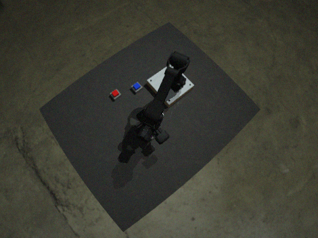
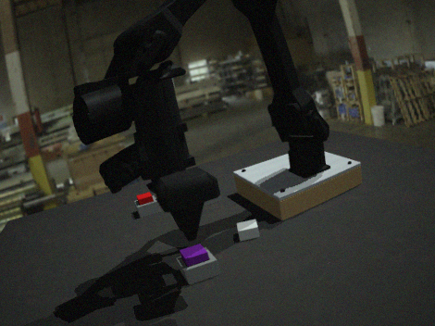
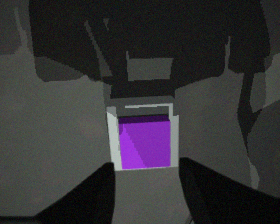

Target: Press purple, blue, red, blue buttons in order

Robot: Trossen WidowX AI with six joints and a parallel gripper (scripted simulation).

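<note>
The purple button lies 30 mm below my gripper tip. The rest, counted from my gripper tip: blue button (270 mm to the right, 100 mm behind, 30 mm below); red button (320 mm to the right, 30 mm below, 30 mm ahead); small white block (100 mm behind, 60 mm to the right, 60 mm below).
</note>
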